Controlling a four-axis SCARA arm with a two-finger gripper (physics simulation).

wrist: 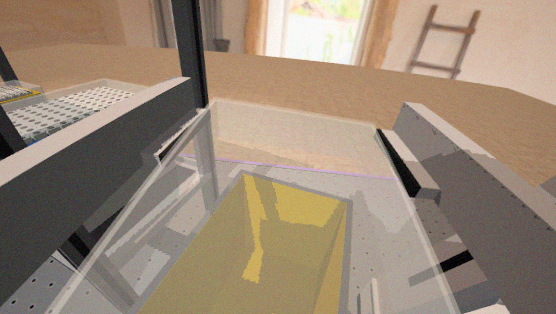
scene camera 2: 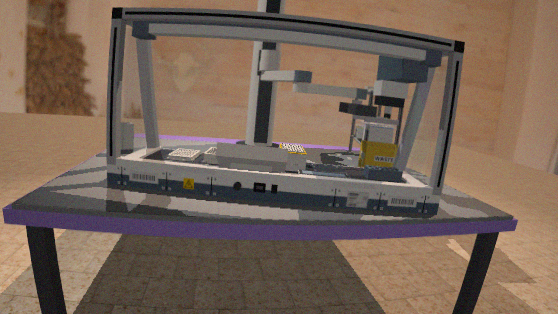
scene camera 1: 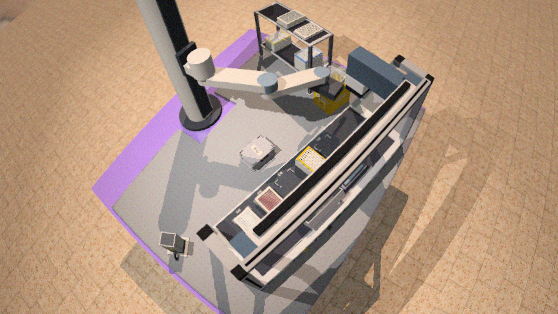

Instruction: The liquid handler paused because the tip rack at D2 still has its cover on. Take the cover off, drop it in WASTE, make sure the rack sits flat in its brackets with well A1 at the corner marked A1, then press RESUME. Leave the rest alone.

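My gripper is shut on the clear cover, one finger on each side of it in the wrist view. It holds the cover above the yellow WASTE bin, whose open top shows through the cover. A yellow-rimmed tip rack stands uncovered on the liquid handler's deck. Its slot label, its A1 corner and whether it sits fully flat are too small to tell. A small device with a dark screen stands at the table's near left; no RESUME label is readable.
A two-level shelf rack with tip boxes stands close beside the bin. The handler's blue-grey head hangs on the other side, under the gantry. A grey box, a red plate and a white plate stand farther off.
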